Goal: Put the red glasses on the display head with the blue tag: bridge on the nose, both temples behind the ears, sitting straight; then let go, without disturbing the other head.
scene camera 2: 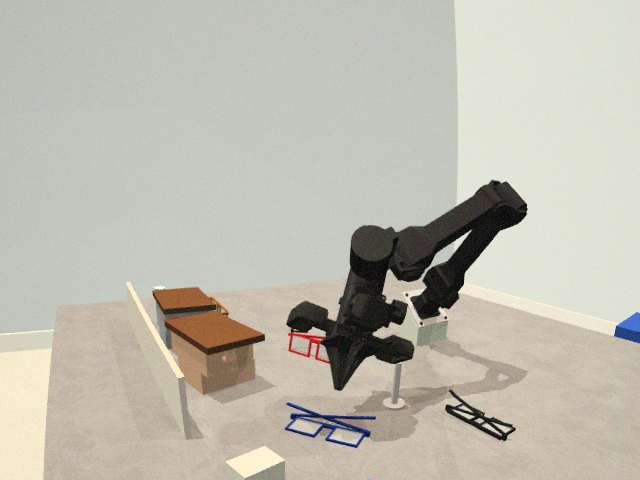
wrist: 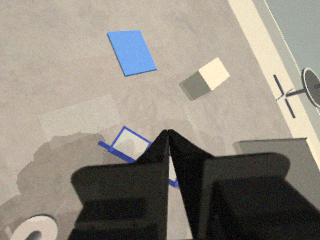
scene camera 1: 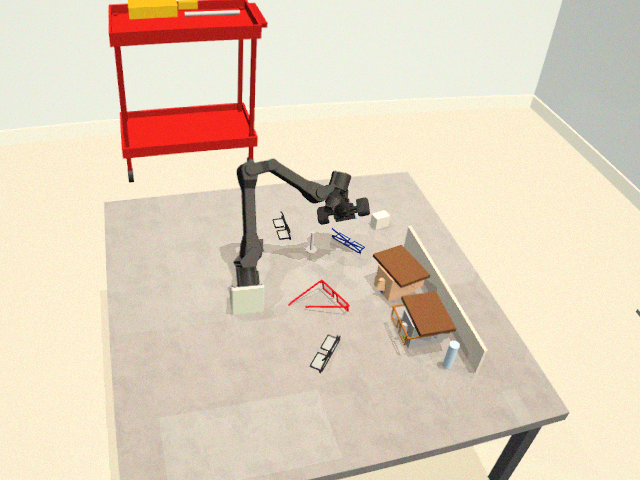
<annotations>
My gripper shows in scene camera 2, in the wrist view and in scene camera 1 (349,218). The same spot on my gripper: (wrist: 250,189) is (scene camera 2: 344,335). The same spot on a skin-coloured display head: (scene camera 1: 398,274) is (scene camera 2: 218,318).
</annotations>
